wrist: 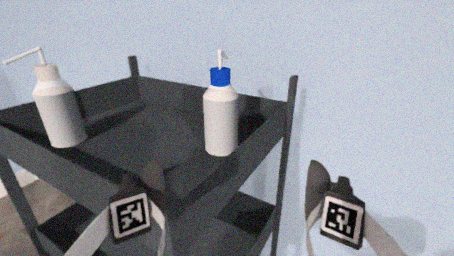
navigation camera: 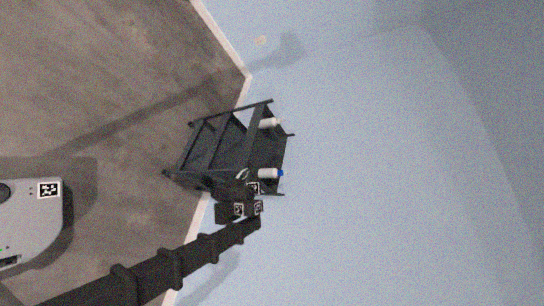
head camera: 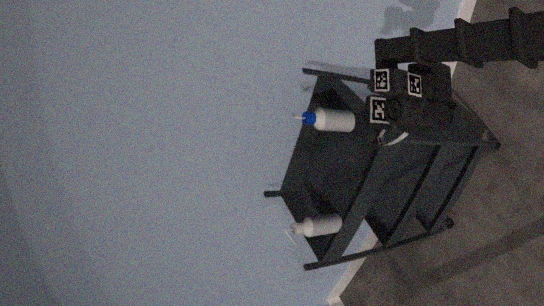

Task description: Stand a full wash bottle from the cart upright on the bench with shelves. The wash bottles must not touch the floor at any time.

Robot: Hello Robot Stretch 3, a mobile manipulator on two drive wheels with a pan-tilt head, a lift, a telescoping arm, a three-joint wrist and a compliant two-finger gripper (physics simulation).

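Places are measured from the robot's base along level axes (x ahead, y left, z up), in millimetres.
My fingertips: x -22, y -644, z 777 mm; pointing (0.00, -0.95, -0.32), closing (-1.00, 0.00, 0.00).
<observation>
Ahead of a thing's pixels: the offset from my fingertips to its top centre. "*": to the spot under its first point.
A white wash bottle with a blue cap {dx +19, dy -249, dz +60 mm} (head camera: 335, 120) (navigation camera: 268, 173) (wrist: 220, 120) stands upright on the top tray of the dark cart {* dx +256, dy -127, dz -53 mm} (head camera: 349, 215) (navigation camera: 253, 125) (wrist: 62, 172). A second wash bottle, with a whitish cap {dx +325, dy -258, dz +60 mm} (head camera: 322, 225) (navigation camera: 269, 123) (wrist: 61, 117), stands on the same tray near another corner. How full each one is cannot be told. My gripper (head camera: 392, 138) (navigation camera: 242, 174) (wrist: 234, 179) is open and empty at the cart's near corner. In the wrist view the blue-capped bottle appears beyond the fingers, apart from them. The bench with shelves does not show.
Cart posts (head camera: 271, 193) (wrist: 292, 95) rise above the tray rim near the bottles. The blue wall (head camera: 150, 150) (navigation camera: 400, 175) is behind the cart. My telescoping arm (head camera: 440, 45) (navigation camera: 195, 252) reaches toward it, and the robot base (navigation camera: 30, 220) is at the left of the navigation view.
</observation>
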